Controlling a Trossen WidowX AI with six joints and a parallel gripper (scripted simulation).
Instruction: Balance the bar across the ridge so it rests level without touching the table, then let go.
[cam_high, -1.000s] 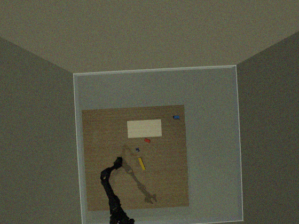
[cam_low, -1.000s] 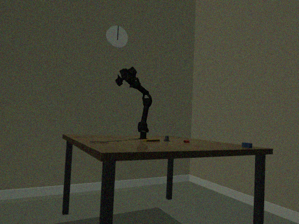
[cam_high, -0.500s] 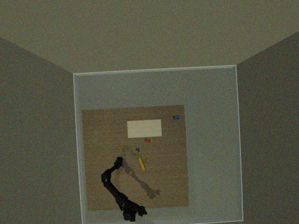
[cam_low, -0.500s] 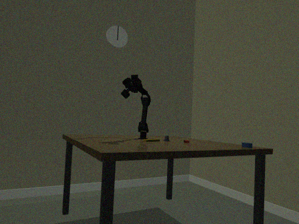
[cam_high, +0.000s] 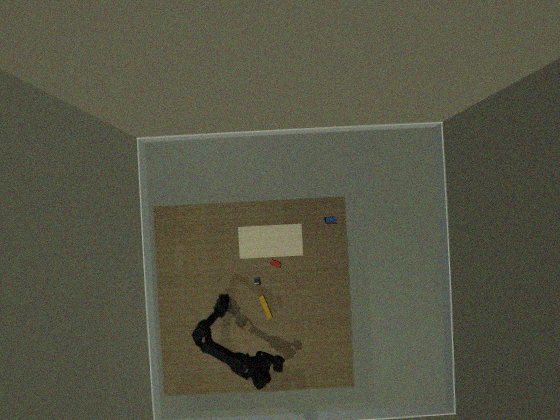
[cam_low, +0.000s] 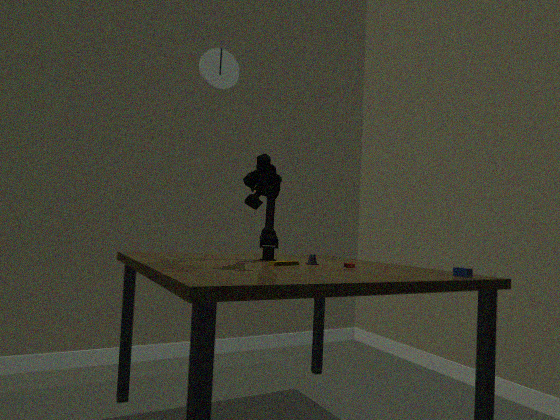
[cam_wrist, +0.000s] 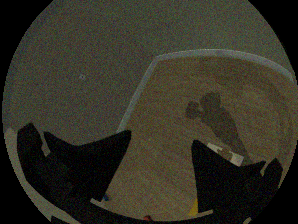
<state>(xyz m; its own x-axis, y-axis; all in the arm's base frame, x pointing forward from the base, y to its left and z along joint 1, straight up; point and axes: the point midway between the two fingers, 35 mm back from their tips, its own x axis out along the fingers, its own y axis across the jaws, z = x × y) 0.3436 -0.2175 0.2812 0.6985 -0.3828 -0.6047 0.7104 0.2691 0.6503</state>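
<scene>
Right now the yellow bar is 25 cm below my gripper tip, 17 cm to the left of it and 9 cm behind it. The rest, counted from my gripper tip: blue block: 73 cm to the left, 37 cm ahead, 24 cm below; then red block: 46 cm to the left, 25 cm below, 1 cm behind.
</scene>
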